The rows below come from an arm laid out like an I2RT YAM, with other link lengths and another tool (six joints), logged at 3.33 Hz.
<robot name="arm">
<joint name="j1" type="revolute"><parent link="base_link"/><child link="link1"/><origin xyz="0 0 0.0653" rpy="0 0 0"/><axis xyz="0 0 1"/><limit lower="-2.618" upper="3.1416"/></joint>
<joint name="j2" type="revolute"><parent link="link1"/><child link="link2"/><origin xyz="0.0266 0.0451 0.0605" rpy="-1.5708 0 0"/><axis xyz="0 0 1"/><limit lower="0" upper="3.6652"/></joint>
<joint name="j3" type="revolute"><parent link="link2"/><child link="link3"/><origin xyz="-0.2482 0 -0.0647" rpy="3.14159 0 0"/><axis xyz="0 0 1"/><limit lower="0" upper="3.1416"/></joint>
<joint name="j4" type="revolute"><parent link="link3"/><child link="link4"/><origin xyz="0.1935 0.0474 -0.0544" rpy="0 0 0"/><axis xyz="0 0 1"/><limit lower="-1.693" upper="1.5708"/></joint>
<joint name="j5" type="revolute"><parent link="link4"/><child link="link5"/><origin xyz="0.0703 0.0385 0.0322" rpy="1.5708 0 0"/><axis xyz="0 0 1"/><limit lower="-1.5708" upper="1.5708"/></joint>
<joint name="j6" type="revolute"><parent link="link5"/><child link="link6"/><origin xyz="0.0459 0 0.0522" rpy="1.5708 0 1.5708"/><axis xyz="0 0 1"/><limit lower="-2.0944" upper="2.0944"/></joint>
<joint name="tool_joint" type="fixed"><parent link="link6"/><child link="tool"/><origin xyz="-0.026 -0.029 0.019" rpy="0 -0.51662 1.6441"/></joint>
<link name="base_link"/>
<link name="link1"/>
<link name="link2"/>
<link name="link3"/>
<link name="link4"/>
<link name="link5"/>
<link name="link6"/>
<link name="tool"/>
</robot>
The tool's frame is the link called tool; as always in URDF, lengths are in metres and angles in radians.
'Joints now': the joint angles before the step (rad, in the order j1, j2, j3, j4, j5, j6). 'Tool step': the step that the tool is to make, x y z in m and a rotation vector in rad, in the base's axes. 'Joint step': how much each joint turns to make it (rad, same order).
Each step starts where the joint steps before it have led.
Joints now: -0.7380 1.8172 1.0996 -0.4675 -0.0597 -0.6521
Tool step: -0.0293 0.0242 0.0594 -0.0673 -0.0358 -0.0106
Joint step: -0.0003 -0.2648 0.0001 -0.1931 0.0277 -0.0011
